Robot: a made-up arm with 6 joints. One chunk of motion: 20 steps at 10 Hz.
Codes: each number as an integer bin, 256 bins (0 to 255) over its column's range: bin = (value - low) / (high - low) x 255, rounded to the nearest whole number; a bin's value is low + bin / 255 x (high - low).
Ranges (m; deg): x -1.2..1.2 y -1.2..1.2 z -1.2..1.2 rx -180..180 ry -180..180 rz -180..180
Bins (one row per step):
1: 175 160 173 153 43 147
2: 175 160 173 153 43 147
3: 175 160 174 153 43 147
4: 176 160 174 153 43 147
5: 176 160 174 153 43 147
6: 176 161 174 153 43 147
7: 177 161 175 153 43 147
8: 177 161 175 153 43 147
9: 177 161 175 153 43 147
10: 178 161 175 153 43 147
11: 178 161 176 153 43 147
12: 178 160 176 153 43 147
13: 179 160 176 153 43 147
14: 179 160 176 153 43 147
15: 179 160 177 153 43 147
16: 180 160 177 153 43 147
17: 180 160 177 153 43 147
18: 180 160 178 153 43 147
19: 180 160 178 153 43 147
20: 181 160 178 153 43 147
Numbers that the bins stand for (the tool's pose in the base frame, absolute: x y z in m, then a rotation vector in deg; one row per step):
1: 0.4471 0.3059 0.4282 36.00 -119.29 27.53
2: 0.4471 0.3059 0.4282 36.00 -119.29 27.53
3: 0.4471 0.3059 0.4376 36.00 -119.29 27.53
4: 0.4565 0.3059 0.4376 36.00 -119.29 27.53
5: 0.4565 0.3059 0.4376 36.00 -119.29 27.53
6: 0.4565 0.3153 0.4376 36.00 -119.29 27.53
7: 0.4659 0.3153 0.4471 36.00 -119.29 27.53
8: 0.4659 0.3153 0.4471 36.00 -119.29 27.53
9: 0.4659 0.3153 0.4471 36.00 -119.29 27.53
10: 0.4753 0.3153 0.4471 36.00 -119.29 27.53
11: 0.4753 0.3153 0.4565 36.00 -119.29 27.53
12: 0.4753 0.3059 0.4565 36.00 -119.29 27.53
13: 0.4847 0.3059 0.4565 36.00 -119.29 27.53
14: 0.4847 0.3059 0.4565 36.00 -119.29 27.53
15: 0.4847 0.3059 0.4659 36.00 -119.29 27.53
16: 0.4941 0.3059 0.4659 36.00 -119.29 27.53
17: 0.4941 0.3059 0.4659 36.00 -119.29 27.53
18: 0.4941 0.3059 0.4753 36.00 -119.29 27.53
19: 0.4941 0.3059 0.4753 36.00 -119.29 27.53
20: 0.5035 0.3059 0.4753 36.00 -119.29 27.53

